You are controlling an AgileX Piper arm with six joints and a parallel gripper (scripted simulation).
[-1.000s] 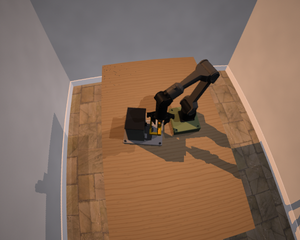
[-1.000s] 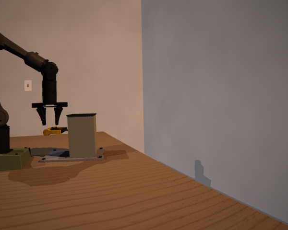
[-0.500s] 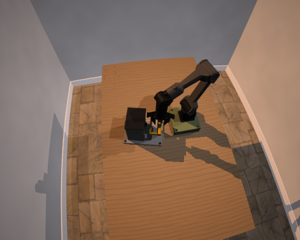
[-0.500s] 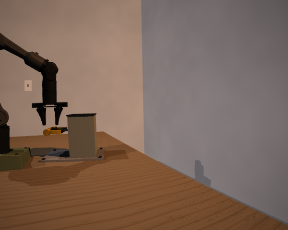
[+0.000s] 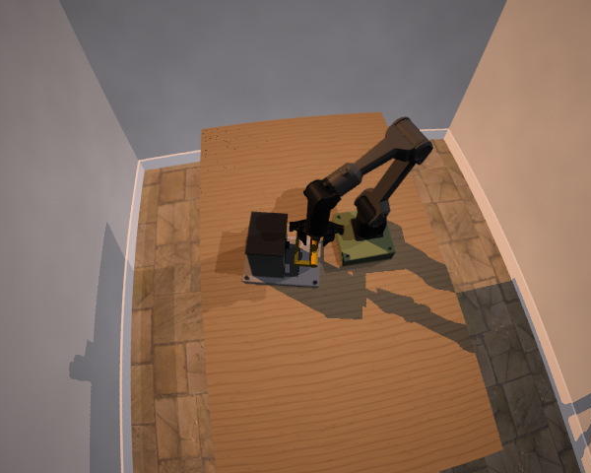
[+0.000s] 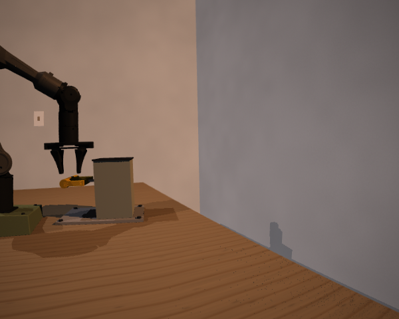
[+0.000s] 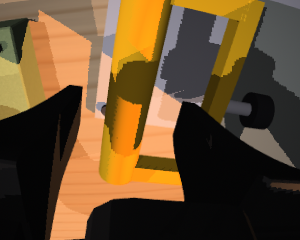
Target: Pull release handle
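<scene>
Right now the grey baseplate is 90 mm ahead of my hand, 20 mm to the right of it and 130 mm below it.
</scene>
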